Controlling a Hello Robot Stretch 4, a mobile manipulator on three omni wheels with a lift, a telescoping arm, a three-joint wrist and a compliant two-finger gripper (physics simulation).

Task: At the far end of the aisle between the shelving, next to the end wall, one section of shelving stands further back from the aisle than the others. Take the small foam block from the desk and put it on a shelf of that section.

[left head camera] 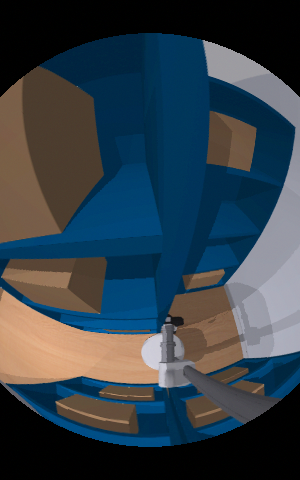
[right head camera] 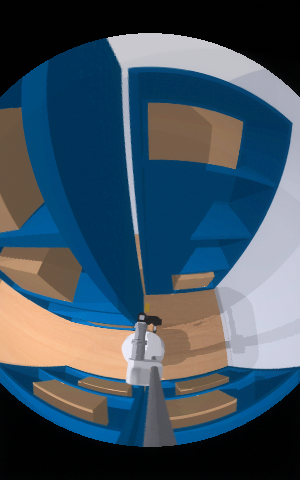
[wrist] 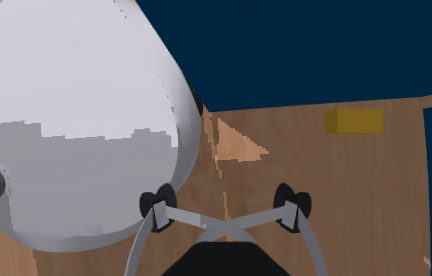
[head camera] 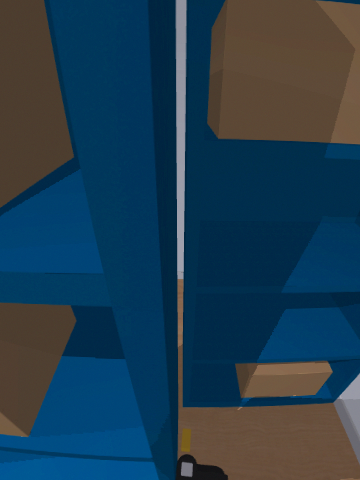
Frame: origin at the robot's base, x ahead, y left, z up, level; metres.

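Where they show: gripper, fingertip midpoint: [wrist: 225, 199].
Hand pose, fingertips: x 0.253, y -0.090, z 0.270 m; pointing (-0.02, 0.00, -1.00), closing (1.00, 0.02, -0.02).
After its pixels a point has its place.
The small yellow foam block [head camera: 186, 440] {x 0.490, y 0.004, z 0.033 m} [right head camera: 147, 307] {x 0.487, y -0.002, z 0.032 m} [wrist: 357, 121] {x 0.494, y 0.005, z 0.033 m} lies on the wooden floor, close to the foot of a dark blue shelving panel [wrist: 300, 50] {x 0.309, y 0.033, z 0.324 m}. My gripper [wrist: 224, 199] {x 0.253, y -0.090, z 0.270 m} is open and empty above the floor. In the wrist view the block is ahead and to the right of the fingertips, well apart from them. The set-back shelving section [head camera: 250, 180] {x 1.151, y -0.213, z 1.170 m} [left head camera: 232, 234] {x 0.721, y -0.506, z 0.951 m} [right head camera: 170, 200] {x 1.149, y -0.184, z 0.974 m} stands beside the end wall, with a large box on an upper shelf and a small box at the bottom. The desk does not show.
The nearer blue section [head camera: 125, 150] {x 0.214, y 0.039, z 1.499 m} [left head camera: 175, 150] {x 0.212, y 0.053, z 1.511 m} [right head camera: 85, 150] {x 0.293, y 0.032, z 1.515 m} stands at the left, with a narrow gap between it and the set-back one. The end wall [left head camera: 270, 250] {x 0.581, y -0.899, z 0.901 m} [right head camera: 265, 240] {x 0.640, y -0.893, z 1.016 m} is at the right. More shelving with boxes [left head camera: 95, 415] [right head camera: 70, 402] lies behind. My white base [wrist: 90, 100] {x 0.073, y 0.017, z 0.187 m} is left of the gripper.
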